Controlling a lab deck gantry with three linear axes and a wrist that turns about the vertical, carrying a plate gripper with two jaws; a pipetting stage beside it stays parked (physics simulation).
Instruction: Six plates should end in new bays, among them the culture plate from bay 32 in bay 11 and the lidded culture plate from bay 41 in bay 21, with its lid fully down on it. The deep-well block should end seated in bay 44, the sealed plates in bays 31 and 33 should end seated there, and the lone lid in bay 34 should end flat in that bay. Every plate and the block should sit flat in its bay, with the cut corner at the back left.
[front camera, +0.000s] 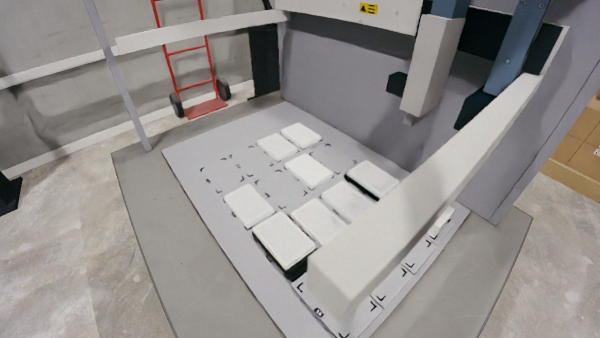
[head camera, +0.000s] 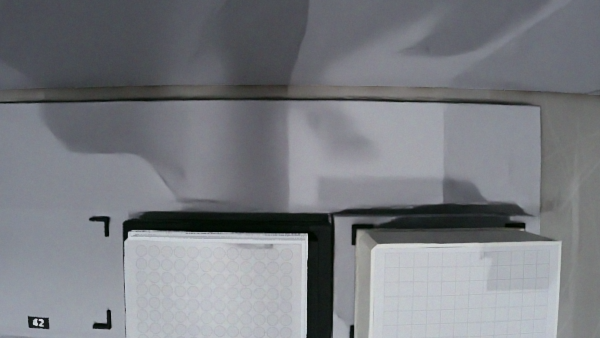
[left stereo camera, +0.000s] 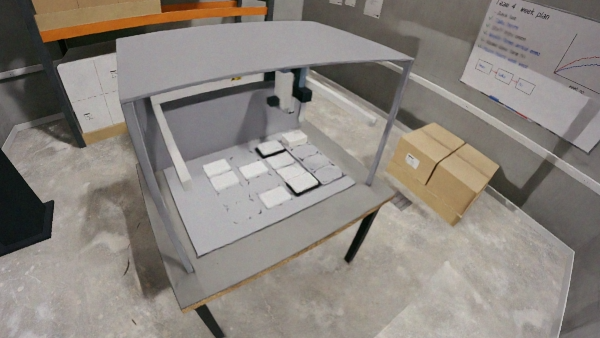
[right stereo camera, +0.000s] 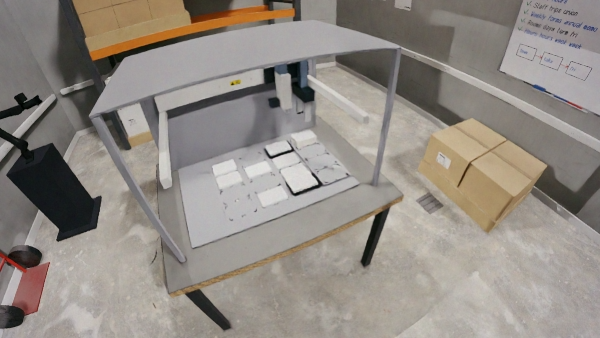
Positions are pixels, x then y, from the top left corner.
A deep-well block (head camera: 438, 275): 0.21 m from the lens.
